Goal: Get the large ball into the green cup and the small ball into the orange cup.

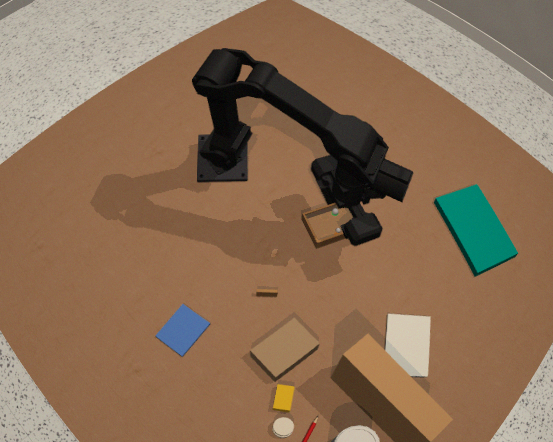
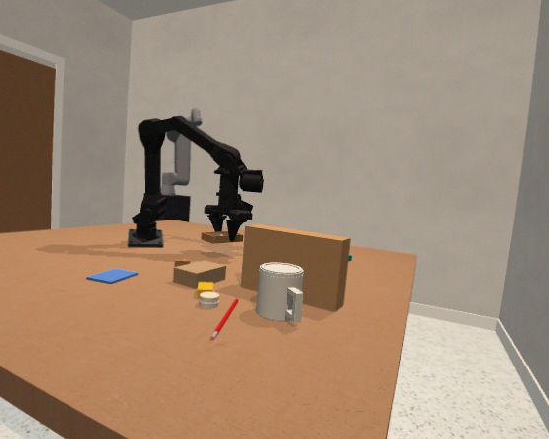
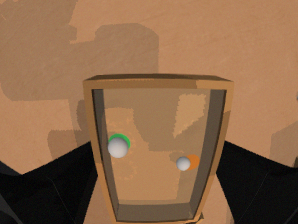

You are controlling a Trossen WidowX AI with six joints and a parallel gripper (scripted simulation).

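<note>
Right now the wooden puzzle is 30 mm below my hand and 10 mm to the right of it. Also, from my hand: green slab 280 mm to the left, 190 mm ahead, 80 mm below; white slab 280 mm ahead, 90 mm below, 50 mm to the right; tan box 240 mm to the right, 130 mm ahead, 70 mm below.
</note>
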